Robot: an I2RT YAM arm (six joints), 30 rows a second.
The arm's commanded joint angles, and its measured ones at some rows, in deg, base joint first. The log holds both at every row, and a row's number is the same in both.
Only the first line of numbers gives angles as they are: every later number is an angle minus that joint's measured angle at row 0.
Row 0, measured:
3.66, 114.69, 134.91, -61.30, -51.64, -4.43
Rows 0 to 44, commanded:
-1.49, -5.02, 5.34, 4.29, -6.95, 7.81
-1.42, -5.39, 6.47, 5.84, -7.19, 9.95
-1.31, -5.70, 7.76, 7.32, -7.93, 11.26
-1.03, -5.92, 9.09, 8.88, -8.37, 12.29
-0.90, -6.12, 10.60, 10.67, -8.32, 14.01
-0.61, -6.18, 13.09, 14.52, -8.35, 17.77
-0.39, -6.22, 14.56, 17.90, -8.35, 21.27
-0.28, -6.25, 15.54, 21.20, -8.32, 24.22
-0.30, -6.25, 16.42, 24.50, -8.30, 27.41
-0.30, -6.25, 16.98, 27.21, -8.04, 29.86
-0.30, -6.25, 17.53, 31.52, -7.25, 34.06
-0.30, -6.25, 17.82, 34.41, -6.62, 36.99
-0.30, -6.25, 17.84, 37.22, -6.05, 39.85
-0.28, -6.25, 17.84, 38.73, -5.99, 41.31
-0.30, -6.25, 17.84, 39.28, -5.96, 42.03
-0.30, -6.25, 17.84, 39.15, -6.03, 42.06
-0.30, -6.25, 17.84, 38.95, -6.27, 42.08
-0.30, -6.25, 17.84, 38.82, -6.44, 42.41
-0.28, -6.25, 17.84, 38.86, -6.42, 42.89
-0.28, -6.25, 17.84, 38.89, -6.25, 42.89
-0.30, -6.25, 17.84, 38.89, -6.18, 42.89
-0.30, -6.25, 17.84, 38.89, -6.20, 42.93
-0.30, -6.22, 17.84, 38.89, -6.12, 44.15
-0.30, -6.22, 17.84, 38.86, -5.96, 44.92
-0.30, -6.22, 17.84, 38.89, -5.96, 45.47
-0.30, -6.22, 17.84, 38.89, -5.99, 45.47
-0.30, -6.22, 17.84, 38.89, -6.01, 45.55
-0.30, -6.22, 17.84, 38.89, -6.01, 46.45
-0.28, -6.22, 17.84, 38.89, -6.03, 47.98
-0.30, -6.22, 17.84, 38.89, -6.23, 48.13
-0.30, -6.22, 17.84, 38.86, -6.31, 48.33
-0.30, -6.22, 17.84, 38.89, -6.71, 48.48
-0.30, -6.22, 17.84, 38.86, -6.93, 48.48
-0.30, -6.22, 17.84, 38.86, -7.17, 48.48
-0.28, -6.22, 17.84, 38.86, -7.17, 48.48
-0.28, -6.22, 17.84, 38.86, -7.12, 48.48
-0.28, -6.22, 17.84, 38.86, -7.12, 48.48
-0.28, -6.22, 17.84, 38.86, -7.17, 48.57
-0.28, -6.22, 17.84, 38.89, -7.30, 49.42
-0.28, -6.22, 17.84, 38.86, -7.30, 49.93
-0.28, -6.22, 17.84, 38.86, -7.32, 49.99
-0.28, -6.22, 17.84, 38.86, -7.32, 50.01
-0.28, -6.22, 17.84, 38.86, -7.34, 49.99
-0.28, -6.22, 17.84, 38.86, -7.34, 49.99
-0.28, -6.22, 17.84, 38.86, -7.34, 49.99
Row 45, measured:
-0.57, -6.20, 17.55, 38.60, -6.79, 49.34
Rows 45 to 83, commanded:
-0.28, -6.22, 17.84, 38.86, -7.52, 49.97
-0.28, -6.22, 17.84, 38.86, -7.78, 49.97
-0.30, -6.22, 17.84, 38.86, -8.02, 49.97
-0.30, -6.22, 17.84, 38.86, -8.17, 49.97
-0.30, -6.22, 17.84, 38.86, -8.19, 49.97
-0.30, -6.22, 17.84, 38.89, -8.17, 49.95
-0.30, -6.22, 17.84, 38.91, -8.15, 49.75
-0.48, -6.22, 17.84, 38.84, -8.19, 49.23
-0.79, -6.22, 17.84, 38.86, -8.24, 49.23
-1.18, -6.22, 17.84, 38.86, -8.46, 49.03
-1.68, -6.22, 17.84, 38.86, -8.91, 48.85
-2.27, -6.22, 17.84, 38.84, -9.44, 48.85
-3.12, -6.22, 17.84, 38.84, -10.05, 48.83
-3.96, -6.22, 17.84, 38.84, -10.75, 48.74
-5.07, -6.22, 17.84, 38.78, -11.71, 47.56
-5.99, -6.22, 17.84, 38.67, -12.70, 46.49
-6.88, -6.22, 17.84, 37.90, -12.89, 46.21
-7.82, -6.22, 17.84, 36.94, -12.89, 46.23
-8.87, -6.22, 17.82, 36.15, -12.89, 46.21
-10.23, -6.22, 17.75, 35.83, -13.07, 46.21
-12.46, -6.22, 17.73, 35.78, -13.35, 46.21
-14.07, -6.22, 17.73, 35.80, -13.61, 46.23
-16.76, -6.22, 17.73, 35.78, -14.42, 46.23
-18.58, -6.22, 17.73, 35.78, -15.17, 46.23
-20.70, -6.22, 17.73, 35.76, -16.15, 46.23
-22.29, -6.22, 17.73, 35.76, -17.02, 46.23
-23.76, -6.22, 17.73, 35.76, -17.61, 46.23
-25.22, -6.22, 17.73, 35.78, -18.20, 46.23
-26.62, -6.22, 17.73, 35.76, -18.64, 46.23
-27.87, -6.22, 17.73, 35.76, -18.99, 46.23
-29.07, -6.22, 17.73, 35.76, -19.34, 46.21
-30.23, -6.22, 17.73, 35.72, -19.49, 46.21
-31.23, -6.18, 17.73, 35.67, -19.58, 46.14
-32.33, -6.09, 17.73, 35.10, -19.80, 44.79
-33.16, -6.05, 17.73, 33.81, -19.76, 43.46
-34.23, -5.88, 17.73, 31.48, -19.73, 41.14
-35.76, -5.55, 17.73, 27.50, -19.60, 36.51
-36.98, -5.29, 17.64, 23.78, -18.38, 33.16
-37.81, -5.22, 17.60, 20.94, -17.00, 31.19
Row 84, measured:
-34.53, -6.09, 17.66, 26.47, -18.49, 41.47
